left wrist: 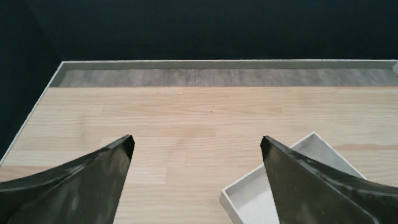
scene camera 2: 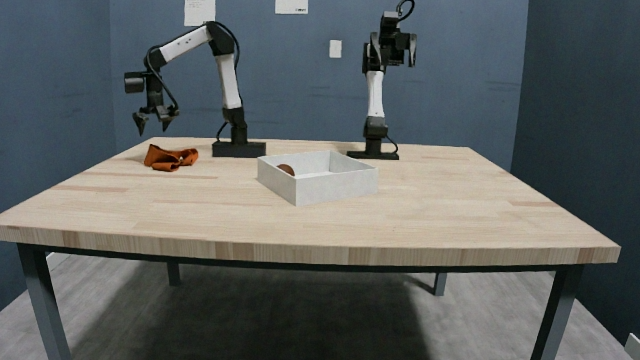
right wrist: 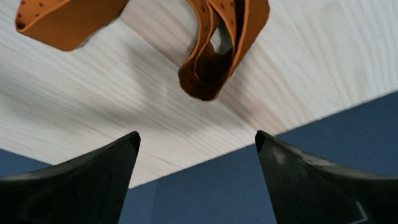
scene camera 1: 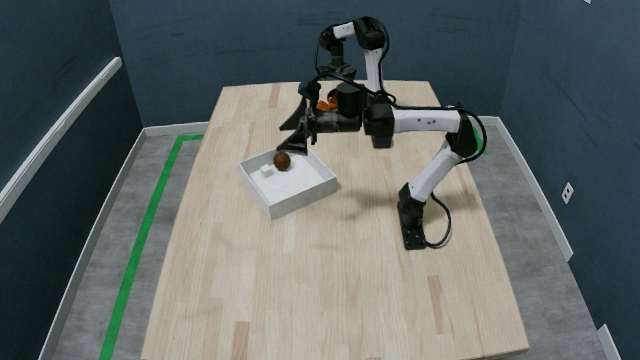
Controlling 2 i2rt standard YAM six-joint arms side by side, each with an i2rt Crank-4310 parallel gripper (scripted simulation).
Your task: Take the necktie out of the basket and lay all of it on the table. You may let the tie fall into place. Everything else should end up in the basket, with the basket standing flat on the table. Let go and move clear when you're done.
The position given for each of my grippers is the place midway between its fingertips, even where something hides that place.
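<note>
White basket [scene camera 2: 322, 176], [scene camera 1: 307, 180]; out of frame in the right wrist view. Orange-brown necktie [scene camera 2: 160, 159]. My left gripper [scene camera 1: 277, 138], [left wrist: 197, 138], [scene camera 2: 396, 64]. My right gripper [right wrist: 197, 133].
</note>
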